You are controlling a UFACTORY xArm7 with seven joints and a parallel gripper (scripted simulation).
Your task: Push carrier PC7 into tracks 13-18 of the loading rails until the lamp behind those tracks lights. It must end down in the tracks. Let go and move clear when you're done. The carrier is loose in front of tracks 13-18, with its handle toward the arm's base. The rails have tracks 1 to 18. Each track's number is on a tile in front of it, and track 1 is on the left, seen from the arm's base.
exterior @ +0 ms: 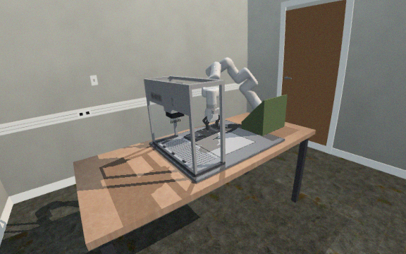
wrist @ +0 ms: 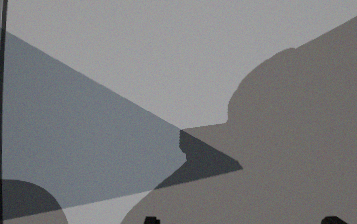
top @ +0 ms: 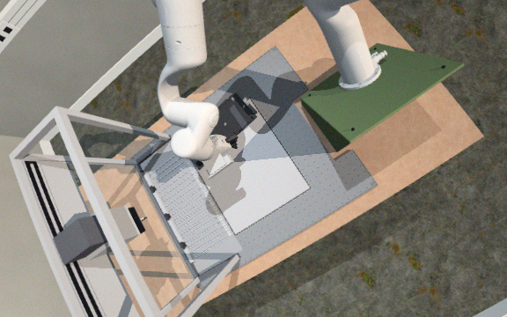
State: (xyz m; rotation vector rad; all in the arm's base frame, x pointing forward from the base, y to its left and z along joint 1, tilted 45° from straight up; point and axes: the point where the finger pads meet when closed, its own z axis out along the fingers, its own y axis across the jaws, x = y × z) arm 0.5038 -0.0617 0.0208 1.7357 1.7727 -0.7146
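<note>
My hand is 11 cm to the left of the carrier PC7 and 7 cm above it.
</note>
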